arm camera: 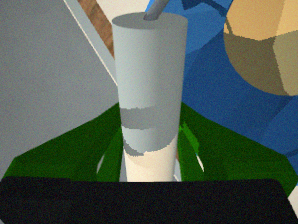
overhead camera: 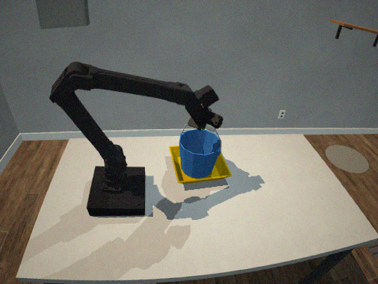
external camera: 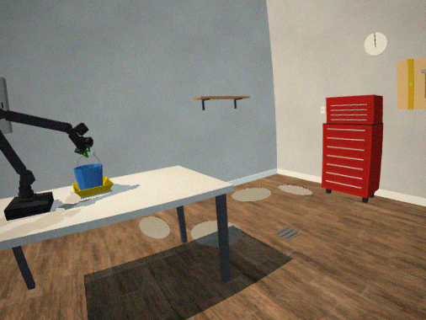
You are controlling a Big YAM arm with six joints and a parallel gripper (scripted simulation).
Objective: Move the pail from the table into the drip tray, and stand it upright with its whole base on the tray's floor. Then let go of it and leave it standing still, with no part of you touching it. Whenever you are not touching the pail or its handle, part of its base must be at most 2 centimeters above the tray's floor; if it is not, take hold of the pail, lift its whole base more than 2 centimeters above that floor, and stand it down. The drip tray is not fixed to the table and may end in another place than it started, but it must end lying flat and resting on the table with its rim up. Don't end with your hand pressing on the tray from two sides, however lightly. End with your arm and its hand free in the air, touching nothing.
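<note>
The pail handle lies 10 mm to the right of my hand and 30 mm below it. Round my hand: blue pail: 10 mm behind, 10 mm to the right, 100 mm below; yellow drip tray: 10 mm behind, 20 mm to the right, 230 mm below.
</note>
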